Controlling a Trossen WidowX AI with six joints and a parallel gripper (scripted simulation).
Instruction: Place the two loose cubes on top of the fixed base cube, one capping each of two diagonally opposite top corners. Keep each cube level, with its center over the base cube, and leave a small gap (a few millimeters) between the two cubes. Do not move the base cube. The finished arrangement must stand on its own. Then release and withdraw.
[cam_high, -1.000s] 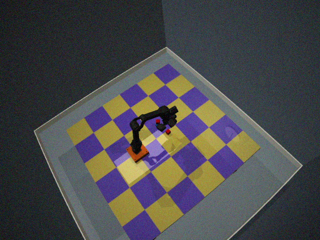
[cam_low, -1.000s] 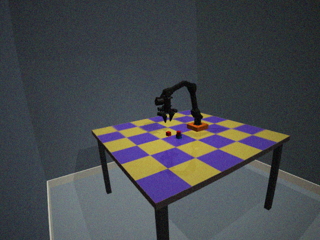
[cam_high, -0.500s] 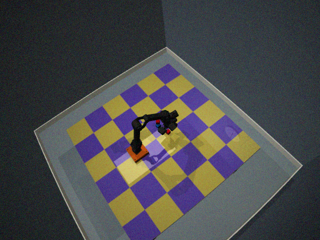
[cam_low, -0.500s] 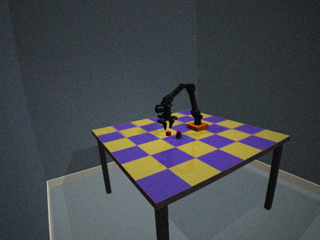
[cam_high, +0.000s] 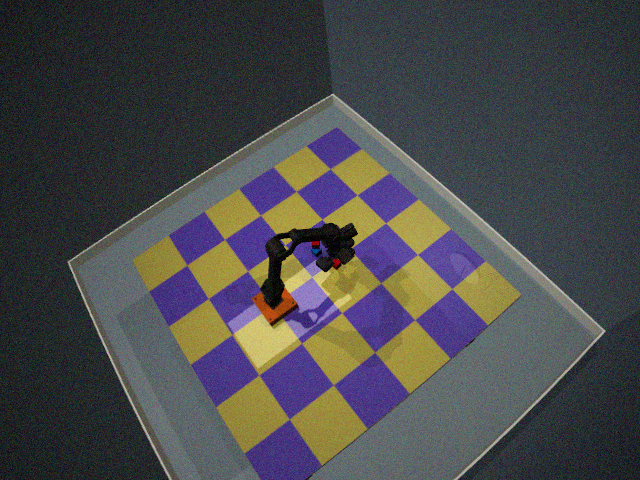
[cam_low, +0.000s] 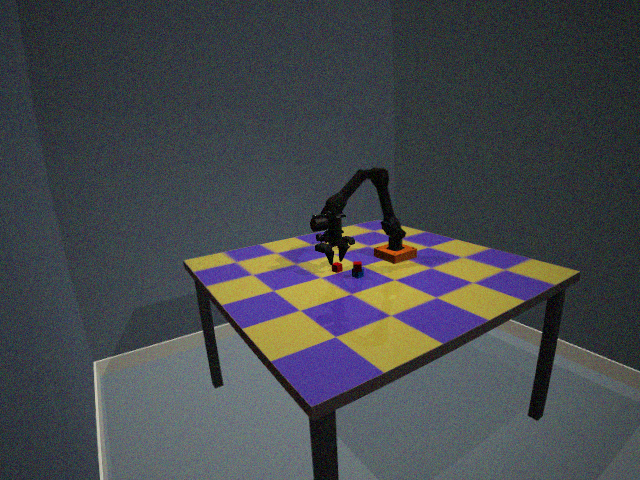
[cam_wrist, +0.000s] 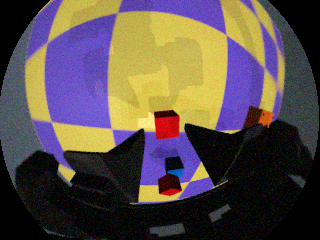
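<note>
Now: gripper tip 130 mm to the right of the red cube and 10 mm below it. From my gripper tip the other things lie so: blue cube: 20 mm behind, 110 mm to the left, 20 mm below.
</note>
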